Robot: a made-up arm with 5 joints. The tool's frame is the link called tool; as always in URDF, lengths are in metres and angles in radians.
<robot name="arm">
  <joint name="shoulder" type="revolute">
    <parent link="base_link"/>
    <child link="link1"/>
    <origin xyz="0 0 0.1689"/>
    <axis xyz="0 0 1"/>
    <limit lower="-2.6" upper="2.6" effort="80" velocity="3.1"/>
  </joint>
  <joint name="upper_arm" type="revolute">
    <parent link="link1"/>
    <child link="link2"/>
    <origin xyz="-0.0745 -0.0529 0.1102"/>
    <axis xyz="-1 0 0"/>
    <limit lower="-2.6" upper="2.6" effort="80" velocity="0.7"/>
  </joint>
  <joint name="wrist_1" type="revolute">
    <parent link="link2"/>
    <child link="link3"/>
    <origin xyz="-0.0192 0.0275 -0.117"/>
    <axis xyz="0 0 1"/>
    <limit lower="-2.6" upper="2.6" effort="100" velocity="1.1"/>
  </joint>
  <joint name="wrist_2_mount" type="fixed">
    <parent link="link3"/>
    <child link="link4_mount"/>
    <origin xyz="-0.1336 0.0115 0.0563"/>
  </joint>
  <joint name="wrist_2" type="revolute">
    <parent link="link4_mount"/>
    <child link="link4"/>
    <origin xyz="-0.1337 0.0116 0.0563"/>
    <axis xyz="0 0 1"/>
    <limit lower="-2.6" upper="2.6" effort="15" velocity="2.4"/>
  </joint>
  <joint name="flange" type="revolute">
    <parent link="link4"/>
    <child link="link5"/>
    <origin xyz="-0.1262 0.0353 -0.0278"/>
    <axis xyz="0 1 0"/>
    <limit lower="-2.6" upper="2.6" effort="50" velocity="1.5"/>
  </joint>
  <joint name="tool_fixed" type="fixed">
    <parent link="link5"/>
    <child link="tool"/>
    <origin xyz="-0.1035 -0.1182 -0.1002"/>
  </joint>
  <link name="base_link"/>
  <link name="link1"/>
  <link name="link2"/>
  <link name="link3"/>
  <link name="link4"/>
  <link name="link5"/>
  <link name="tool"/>
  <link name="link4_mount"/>
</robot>
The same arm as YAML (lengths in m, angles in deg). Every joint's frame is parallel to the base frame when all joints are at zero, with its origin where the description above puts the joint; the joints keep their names.
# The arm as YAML. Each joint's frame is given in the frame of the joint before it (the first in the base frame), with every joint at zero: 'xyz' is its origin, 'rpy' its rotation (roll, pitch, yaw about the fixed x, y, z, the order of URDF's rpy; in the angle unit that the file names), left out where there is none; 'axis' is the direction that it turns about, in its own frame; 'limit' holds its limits. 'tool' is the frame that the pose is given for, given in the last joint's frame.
units:
  length: m
  angle: deg
joints:
  - name: shoulder
    type: revolute
    origin:
      xyz: [0.0, 0.0, 0.1689]
    axis: "+z"
    limit:
      lower: -148.97
      upper: 148.97
  - name: upper_arm
    type: revolute
    origin:
      xyz: [-0.0745, -0.0529, 0.1102]
    axis: "-x"
    limit:
      lower: -148.97
      upper: 148.97
  - name: wrist_1
    type: revolute
    origin:
      xyz: [-0.0192, 0.0275, -0.117]
    axis: "+z"
    limit:
      lower: -148.97
      upper: 148.97
  - name: wrist_2
    type: revolute
    origin:
      xyz: [-0.2673, 0.0231, 0.1126]
    axis: "+z"
    limit:
      lower: -148.97
      upper: 148.97
  - name: flange
    type: revolute
    origin:
      xyz: [-0.1262, 0.0353, -0.0278]
    axis: "+y"
    limit:
      lower: -148.97
      upper: 148.97
tool:
  origin:
    xyz: [-0.1035, -0.1182, -0.1002]

